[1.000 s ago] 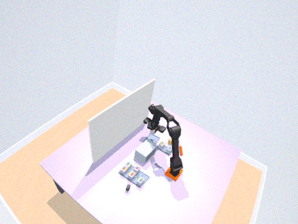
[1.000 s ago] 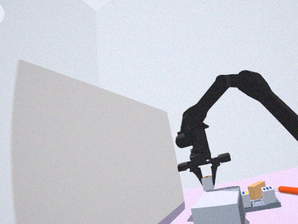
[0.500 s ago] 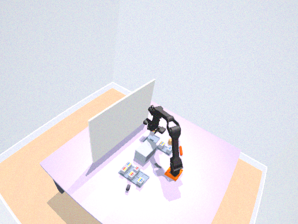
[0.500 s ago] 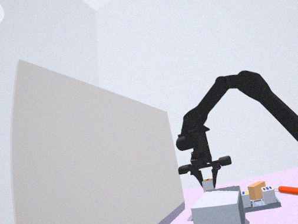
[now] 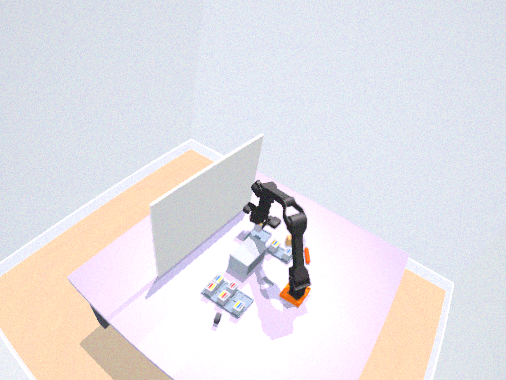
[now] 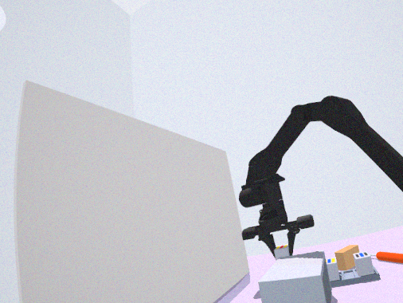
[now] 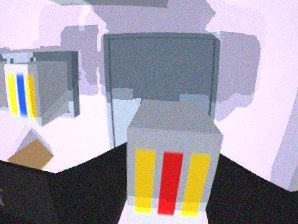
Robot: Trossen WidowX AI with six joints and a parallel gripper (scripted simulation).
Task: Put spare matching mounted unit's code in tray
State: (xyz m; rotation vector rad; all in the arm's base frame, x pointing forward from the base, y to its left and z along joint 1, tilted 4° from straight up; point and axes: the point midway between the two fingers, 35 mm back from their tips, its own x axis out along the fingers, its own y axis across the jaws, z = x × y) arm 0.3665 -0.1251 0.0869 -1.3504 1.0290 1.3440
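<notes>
My gripper tip is 15 cm past the holder, 1 cm to the left of it and 6 cm above it. Also, from my gripper tip: grey spare block 2 cm above; grey mounted unit 9 cm behind, 17 cm to the left, 2 cm below; tan block 14 cm behind, 11 cm to the right, 5 cm below.
</notes>
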